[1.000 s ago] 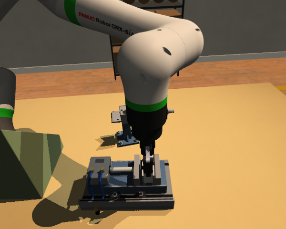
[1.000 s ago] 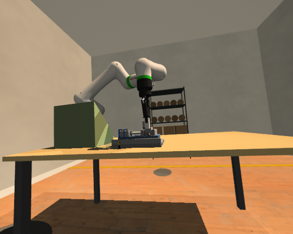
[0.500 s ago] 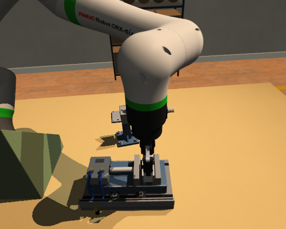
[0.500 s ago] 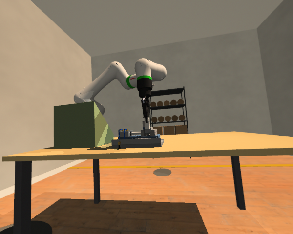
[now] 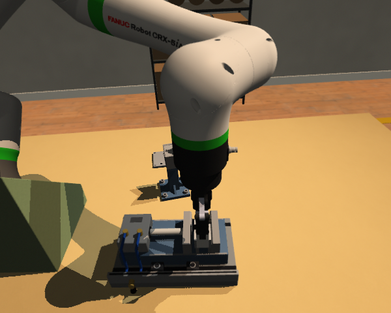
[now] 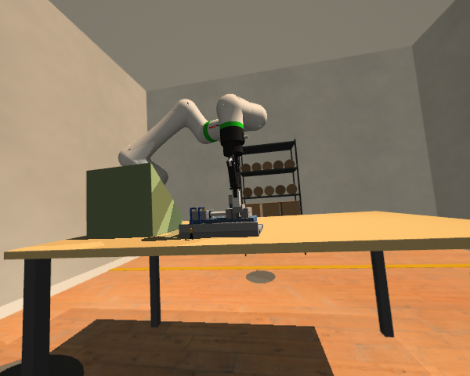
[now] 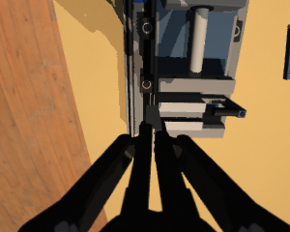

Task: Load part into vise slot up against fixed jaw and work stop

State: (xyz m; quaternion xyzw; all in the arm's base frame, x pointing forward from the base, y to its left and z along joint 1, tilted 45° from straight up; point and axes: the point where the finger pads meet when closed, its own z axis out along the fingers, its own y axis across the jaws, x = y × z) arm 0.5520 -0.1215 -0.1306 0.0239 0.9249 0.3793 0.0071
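Right now the part is 40 mm to the left of my hand and 40 mm below it. Round my hand: moving jaw 60 mm to the left, 60 mm below, 30 mm behind; then fixed jaw 60 mm to the left, 60 mm below, 30 mm ahead; then work stop 100 mm to the left, 50 mm below.
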